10 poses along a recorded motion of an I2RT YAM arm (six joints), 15 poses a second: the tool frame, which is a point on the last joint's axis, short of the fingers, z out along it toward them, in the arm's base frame.
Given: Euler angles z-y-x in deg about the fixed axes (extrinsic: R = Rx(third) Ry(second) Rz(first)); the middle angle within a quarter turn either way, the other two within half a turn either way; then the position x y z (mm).
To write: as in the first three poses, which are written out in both.
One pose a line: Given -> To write
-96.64, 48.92, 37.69, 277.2, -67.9, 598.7 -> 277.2, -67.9, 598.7, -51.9, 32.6, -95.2
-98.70, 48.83, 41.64, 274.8, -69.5, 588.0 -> 274.8, -69.5, 588.0, -53.2, 34.9, -97.0
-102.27, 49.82, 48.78, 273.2, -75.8, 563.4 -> 273.2, -75.8, 563.4, -56.9, 38.9, -100.1
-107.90, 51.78, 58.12, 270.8, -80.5, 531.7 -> 270.8, -80.5, 531.7, -63.5, 42.9, -105.0
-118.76, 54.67, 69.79, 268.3, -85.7, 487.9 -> 268.3, -85.7, 487.9, -74.0, 43.4, -112.5
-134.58, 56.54, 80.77, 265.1, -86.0, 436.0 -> 265.1, -86.0, 436.0, -83.6, 37.5, -119.2
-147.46, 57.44, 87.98, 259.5, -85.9, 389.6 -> 259.5, -85.9, 389.6, -88.7, 30.8, -121.9
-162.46, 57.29, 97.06, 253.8, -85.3, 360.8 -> 253.8, -85.3, 360.8, -94.2, 23.4, -124.2
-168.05, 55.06, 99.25, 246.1, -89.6, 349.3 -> 246.1, -89.6, 349.3, -95.6, 19.5, -126.5
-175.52, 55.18, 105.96, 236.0, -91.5, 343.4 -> 236.0, -91.5, 343.4, -99.5, 17.5, -126.6
